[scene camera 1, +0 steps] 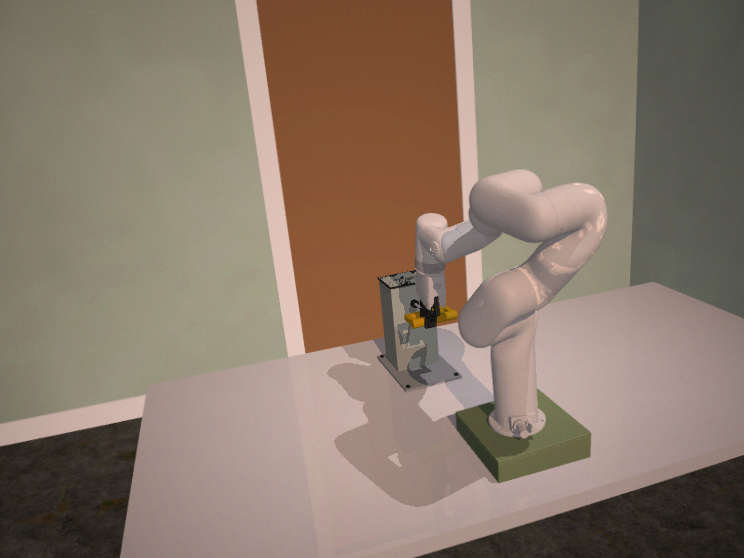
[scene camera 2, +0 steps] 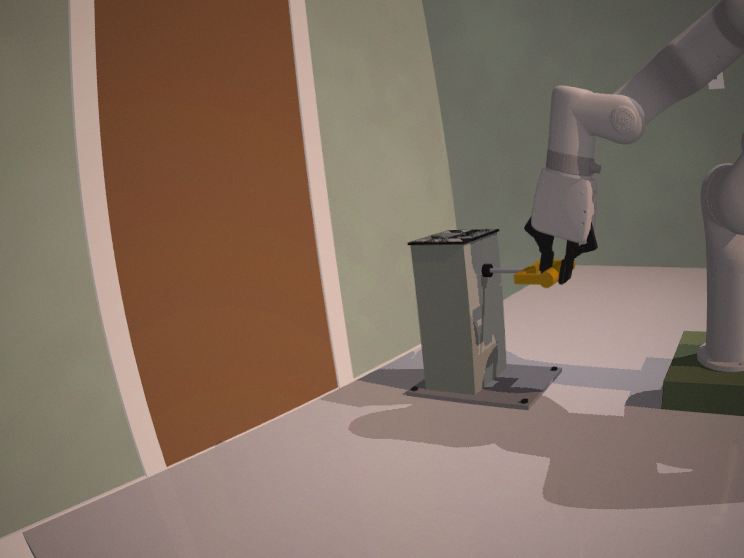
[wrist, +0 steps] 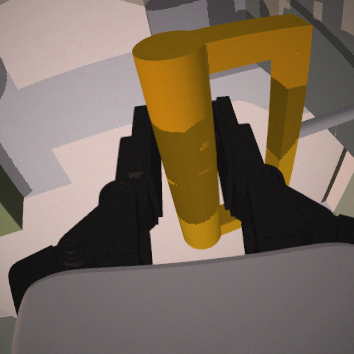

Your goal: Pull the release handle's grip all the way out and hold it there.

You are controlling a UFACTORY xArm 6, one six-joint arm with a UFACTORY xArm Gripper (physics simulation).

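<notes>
The yellow release handle's grip [scene camera 1: 415, 322] [scene camera 2: 546, 278] [wrist: 182, 95] is a round bar joined to a squared yellow frame. My gripper [scene camera 1: 430, 318] [scene camera 2: 555, 275] [wrist: 184, 125] is shut on the bar, one black finger on each side of it. In the scene camera 2 view a thin grey rod [scene camera 2: 503, 270] runs level from a black collar [scene camera 2: 487, 270] on the post to the yellow frame, so the grip stands out from the post. The rod [wrist: 330, 120] also shows at the right in the wrist view. The fingers partly hide the bar.
The grey-green post [scene camera 1: 390, 324] [scene camera 2: 444, 312] stands on a bolted base plate [scene camera 1: 441, 378] [scene camera 2: 510, 401] on the pale table [scene camera 1: 228, 450] [scene camera 2: 270, 492]. The arm's green base block [scene camera 1: 543, 459] [scene camera 2: 700, 393] stands on the same table. A brown door panel [scene camera 1: 366, 150] [scene camera 2: 210, 180] is behind.
</notes>
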